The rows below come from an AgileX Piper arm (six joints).
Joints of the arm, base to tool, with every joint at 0 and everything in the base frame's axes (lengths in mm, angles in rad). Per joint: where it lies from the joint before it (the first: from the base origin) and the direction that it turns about. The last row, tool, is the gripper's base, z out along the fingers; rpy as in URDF.
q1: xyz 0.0 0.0 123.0 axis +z
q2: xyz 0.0 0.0 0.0 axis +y
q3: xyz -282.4 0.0 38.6 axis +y
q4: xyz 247.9 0.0 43.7 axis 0.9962 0 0.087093
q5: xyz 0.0 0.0 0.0 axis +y
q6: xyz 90.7 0.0 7.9 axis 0.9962 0 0.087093
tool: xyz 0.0 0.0 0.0 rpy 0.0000 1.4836 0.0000
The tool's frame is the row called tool.
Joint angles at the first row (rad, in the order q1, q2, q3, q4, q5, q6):
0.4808, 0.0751, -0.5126, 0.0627, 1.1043, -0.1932
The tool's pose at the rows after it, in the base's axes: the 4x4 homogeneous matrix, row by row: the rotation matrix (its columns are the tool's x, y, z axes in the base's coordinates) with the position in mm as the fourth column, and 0 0 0 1 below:
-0.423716 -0.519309 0.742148 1.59; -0.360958 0.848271 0.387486 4.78; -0.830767 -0.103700 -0.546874 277.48; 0 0 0 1
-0.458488 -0.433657 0.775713 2.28; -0.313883 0.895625 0.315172 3.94; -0.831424 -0.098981 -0.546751 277.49; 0 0 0 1
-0.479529 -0.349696 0.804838 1.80; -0.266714 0.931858 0.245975 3.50; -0.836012 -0.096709 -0.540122 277.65; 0 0 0 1
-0.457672 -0.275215 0.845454 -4.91; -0.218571 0.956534 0.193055 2.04; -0.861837 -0.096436 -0.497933 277.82; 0 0 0 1
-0.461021 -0.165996 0.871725 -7.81; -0.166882 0.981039 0.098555 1.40; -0.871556 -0.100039 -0.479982 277.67; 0 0 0 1
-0.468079 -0.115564 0.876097 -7.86; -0.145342 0.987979 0.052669 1.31; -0.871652 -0.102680 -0.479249 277.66; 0 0 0 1
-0.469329 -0.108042 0.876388 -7.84; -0.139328 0.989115 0.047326 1.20; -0.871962 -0.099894 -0.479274 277.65; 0 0 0 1
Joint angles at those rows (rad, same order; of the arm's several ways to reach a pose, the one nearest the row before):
0.4330, 0.0751, -0.5126, 0.0452, 1.1043, -0.1709
0.3475, 0.0751, -0.5126, 0.0360, 1.1038, -0.1557
0.2584, 0.0690, -0.5126, 0.0360, 1.1020, -0.1521
0.1875, 0.0224, -0.5126, 0.0360, 1.0992, -0.1462
0.0867, 0.0015, -0.5126, 0.0255, 1.0992, -0.1383
0.0398, 0.0006, -0.5126, 0.0200, 1.0992, -0.1361
0.0355, 0.0006, -0.5126, 0.0182, 1.0991, -0.1312

